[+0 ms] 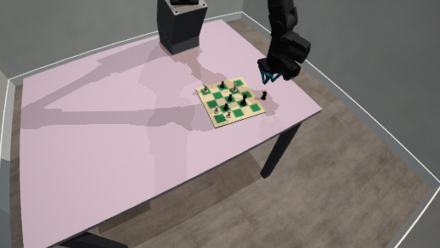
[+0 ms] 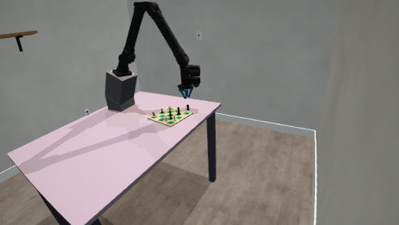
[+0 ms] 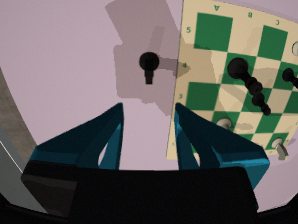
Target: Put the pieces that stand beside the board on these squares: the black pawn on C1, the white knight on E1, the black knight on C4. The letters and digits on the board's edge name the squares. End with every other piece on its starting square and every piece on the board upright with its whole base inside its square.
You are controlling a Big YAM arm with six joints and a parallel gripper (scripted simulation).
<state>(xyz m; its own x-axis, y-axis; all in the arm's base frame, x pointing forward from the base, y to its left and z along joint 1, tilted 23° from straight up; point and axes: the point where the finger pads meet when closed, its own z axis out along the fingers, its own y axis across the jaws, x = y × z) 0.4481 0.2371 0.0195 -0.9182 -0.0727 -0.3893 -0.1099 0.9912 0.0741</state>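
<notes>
The black knight lies 80 mm below my hand. Also, from my hand: white knight (100 mm behind, 220 mm to the right, 70 mm below); chessboard (20 mm behind, 140 mm to the right, 90 mm below).
</notes>
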